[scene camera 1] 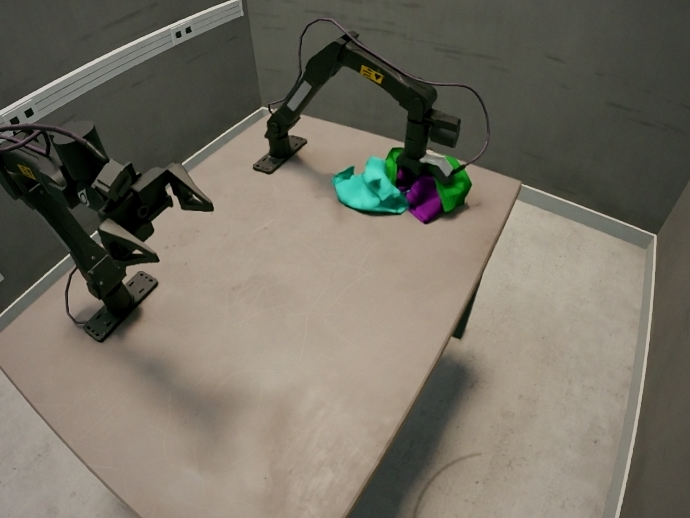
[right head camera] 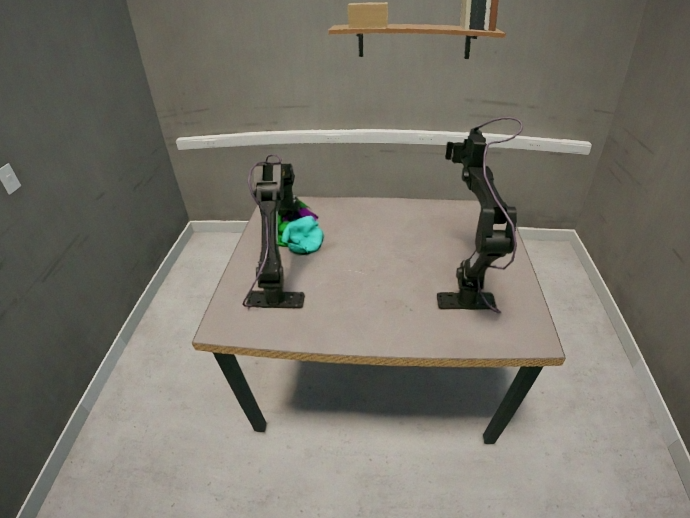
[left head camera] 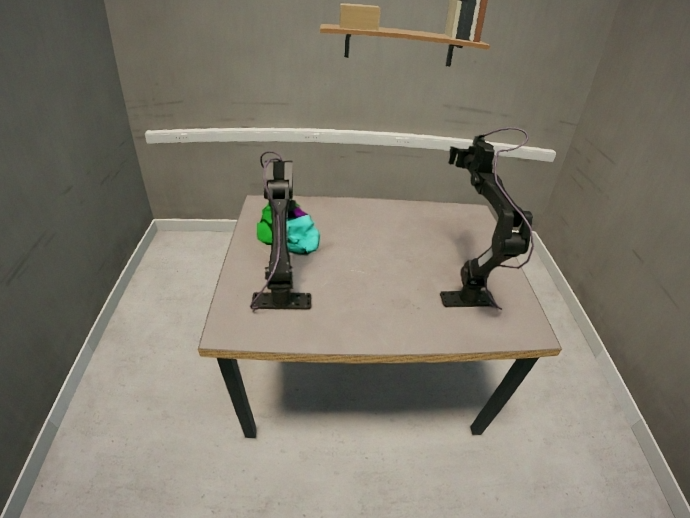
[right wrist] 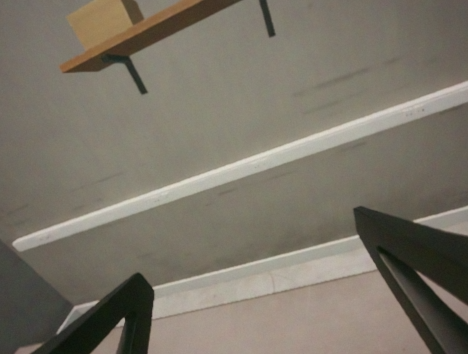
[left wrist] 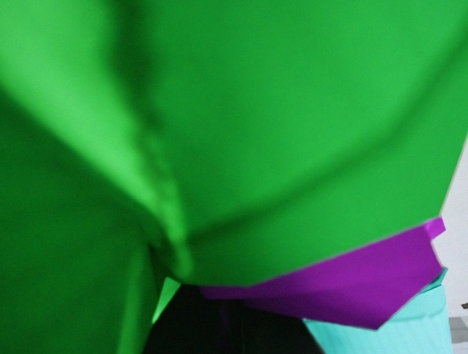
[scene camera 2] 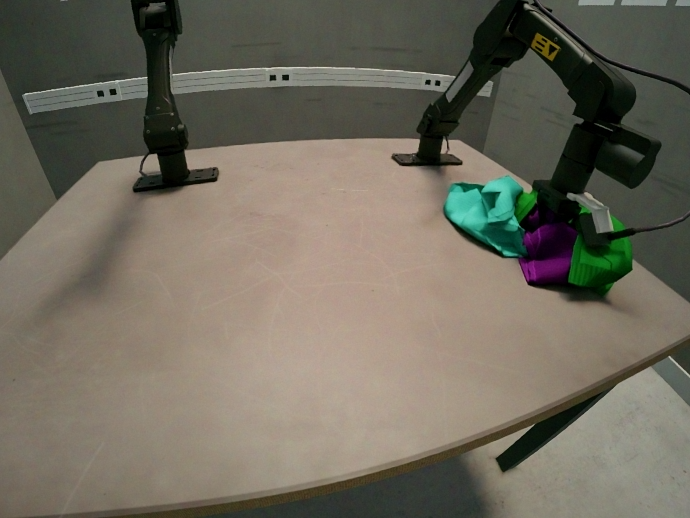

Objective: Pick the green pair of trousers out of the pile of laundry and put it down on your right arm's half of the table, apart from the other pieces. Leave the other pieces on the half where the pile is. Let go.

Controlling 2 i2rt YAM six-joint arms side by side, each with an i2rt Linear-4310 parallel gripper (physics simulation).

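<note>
The green trousers (left head camera: pixel 266 229) (scene camera 1: pixel 457 192) (scene camera 2: pixel 604 262) (left wrist: pixel 275 125) lie bunched in the pile, filling most of the left wrist view. A purple piece (scene camera 1: pixel 426 200) (scene camera 2: pixel 548 253) (left wrist: pixel 350 275) lies against them, and a turquoise piece (left head camera: pixel 303 234) (right head camera: pixel 303 235) (scene camera 1: pixel 367 189) (scene camera 2: pixel 484 211) lies beside both. My left gripper (scene camera 1: pixel 412 164) (scene camera 2: pixel 557 199) (left wrist: pixel 231 214) points down into the pile. Its fingers are together among green and purple cloth; the tips and the exact piece pinched are hidden. My right gripper (scene camera 1: pixel 183 233) (right wrist: pixel 242 253) is open and empty, raised above the table.
The pile lies toward the far left of the table (left head camera: pixel 367 312) (right head camera: pixel 362 317) in the head camera views, beyond the left arm's base plate (left head camera: pixel 298 301). The right arm's base plate (left head camera: pixel 452 298) (scene camera 2: pixel 203 175) stands on the other half. A wall shelf (left head camera: pixel 401 34) (right head camera: pixel 418 28) hangs behind.
</note>
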